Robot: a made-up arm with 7 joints.
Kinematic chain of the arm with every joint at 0, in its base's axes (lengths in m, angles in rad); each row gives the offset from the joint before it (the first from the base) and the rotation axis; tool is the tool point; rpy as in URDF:
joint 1: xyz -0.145 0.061 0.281 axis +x
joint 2: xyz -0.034 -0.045 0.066 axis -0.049 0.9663 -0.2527
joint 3: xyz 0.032 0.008 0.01 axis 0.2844 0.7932 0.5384
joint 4: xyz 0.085 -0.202 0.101 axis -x
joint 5: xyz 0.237 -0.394 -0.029 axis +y
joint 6: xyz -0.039 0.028 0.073 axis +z
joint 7: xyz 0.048 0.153 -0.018 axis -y
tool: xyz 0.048 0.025 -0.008 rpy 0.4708 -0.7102 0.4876
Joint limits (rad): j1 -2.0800..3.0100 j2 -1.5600..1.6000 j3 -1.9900..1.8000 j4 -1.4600..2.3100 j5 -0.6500..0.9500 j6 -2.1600..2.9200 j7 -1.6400..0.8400
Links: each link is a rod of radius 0.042 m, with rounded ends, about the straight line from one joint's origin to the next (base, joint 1, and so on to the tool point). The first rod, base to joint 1, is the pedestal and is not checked.
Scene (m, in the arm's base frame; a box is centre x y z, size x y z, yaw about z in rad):
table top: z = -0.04
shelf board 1: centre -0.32 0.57 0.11 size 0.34 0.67 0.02 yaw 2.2
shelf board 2: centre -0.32 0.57 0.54 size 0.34 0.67 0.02 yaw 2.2
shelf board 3: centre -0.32 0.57 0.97 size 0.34 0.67 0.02 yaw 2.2
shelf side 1: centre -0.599 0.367 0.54 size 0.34 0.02 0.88 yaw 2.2
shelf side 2: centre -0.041 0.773 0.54 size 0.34 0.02 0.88 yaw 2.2
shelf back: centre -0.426 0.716 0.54 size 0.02 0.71 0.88 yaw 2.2
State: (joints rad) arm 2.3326 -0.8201 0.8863 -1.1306 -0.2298 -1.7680 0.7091
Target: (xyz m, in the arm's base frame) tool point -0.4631 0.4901 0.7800
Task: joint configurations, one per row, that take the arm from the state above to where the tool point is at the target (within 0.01 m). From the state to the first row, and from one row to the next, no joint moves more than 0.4 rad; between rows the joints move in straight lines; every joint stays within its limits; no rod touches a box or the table.
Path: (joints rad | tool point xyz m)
1: 2.1680 -0.9073 1.0168 -0.7843 -0.2898 -1.7195 0.5186 | 0.5610 0.1925 0.2075
2: 2.0033 -0.9944 1.1474 -0.4380 -0.3499 -1.6710 0.3282 | 0.6146 0.0314 0.1448
3: 1.8387 -1.0816 1.2779 -0.0917 -0.4099 -1.6225 0.1377 | 0.6227 -0.1657 0.1861
4: 1.6740 -1.1688 1.4084 0.2546 -0.4699 -1.5740 -0.0527 | 0.5744 -0.3296 0.3336
5: 1.5094 -1.2559 1.5389 0.6008 -0.5299 -1.5255 -0.2432 | 0.4694 -0.3996 0.5491
6: 1.3447 -1.3431 1.6695 0.9471 -0.5900 -1.4770 -0.4336 | 0.3189 -0.3459 0.7664
7: 1.1801 -1.4303 1.8000 1.2934 -0.6500 -1.4285 -0.6241 | 0.1443 -0.1812 0.9141
8: 0.9318 -1.4475 1.5237 1.5476 -0.6500 -1.2752 -0.2581 | -0.0231 -0.1347 0.9566
9: 0.6835 -1.4646 1.2475 1.8017 -0.6500 -1.1219 0.1079 | -0.1659 -0.0171 0.9445
10: 0.4352 -1.4818 0.9712 2.0559 -0.6500 -0.9686 0.4740 | -0.2485 0.1185 0.8755
11: 0.1868 -1.4990 0.6950 2.3100 -0.6500 -0.8153 0.8400 | -0.2682 0.2223 0.7800
12: -0.0300 -1.5193 0.7112 2.1604 -0.6500 -1.0918 0.8400 | -0.3401 0.3263 0.7851
13: -0.2468 -1.5397 0.7274 2.0108 -0.6500 -1.3682 0.8400 | -0.4089 0.4139 0.7826
14: -0.4637 -1.5600 0.7436 1.8612 -0.6500 -1.6447 0.8400 | -0.4631 0.4901 0.7800

